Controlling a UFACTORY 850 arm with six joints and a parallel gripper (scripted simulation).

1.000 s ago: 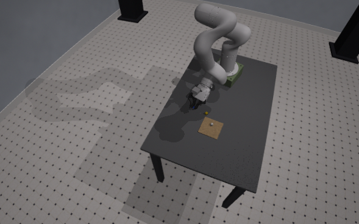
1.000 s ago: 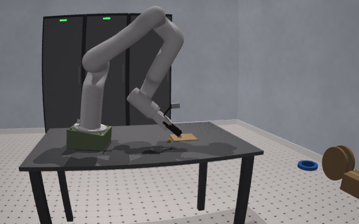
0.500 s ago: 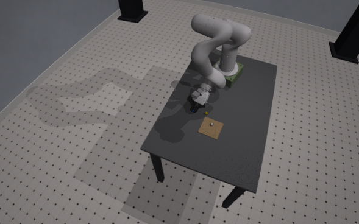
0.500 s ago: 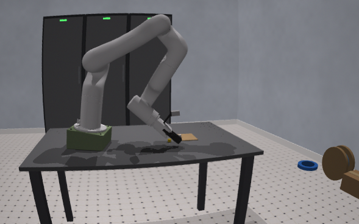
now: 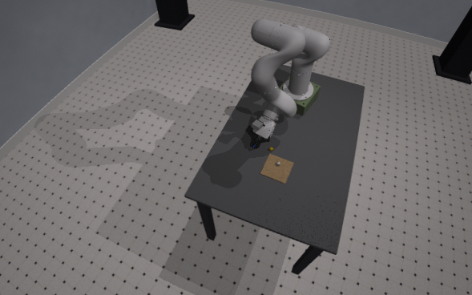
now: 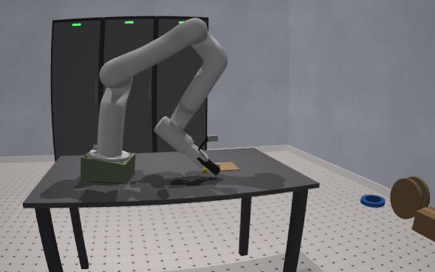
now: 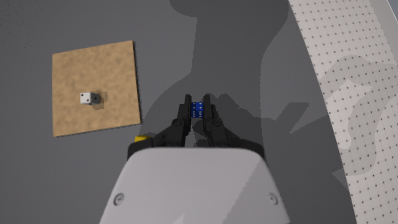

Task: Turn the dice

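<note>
Right now my hand is 20 mm above the blue die and 10 mm short of it. Round my hand: yellow die (90 mm to the left, 30 mm below, 20 mm behind); white die (150 mm to the left, 60 mm ahead, 20 mm below); tan mat (150 mm to the left, 90 mm ahead, 30 mm below).
</note>
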